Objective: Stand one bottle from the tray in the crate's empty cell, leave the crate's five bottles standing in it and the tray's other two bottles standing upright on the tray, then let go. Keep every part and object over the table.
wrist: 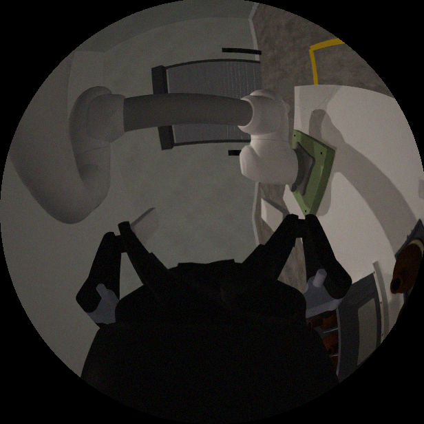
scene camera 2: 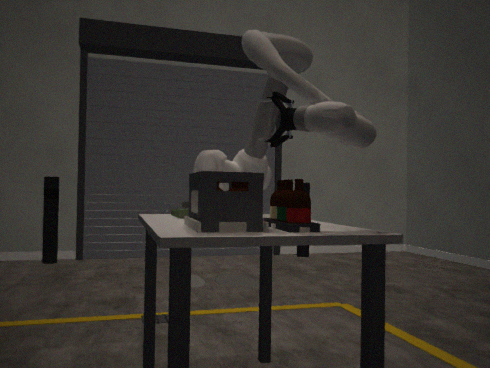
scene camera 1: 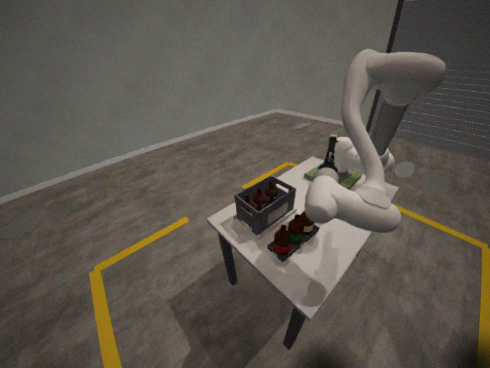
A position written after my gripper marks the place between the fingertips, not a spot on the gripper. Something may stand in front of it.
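My gripper [scene camera 2: 261, 120] is visible, also in the wrist view [wrist: 208, 212].
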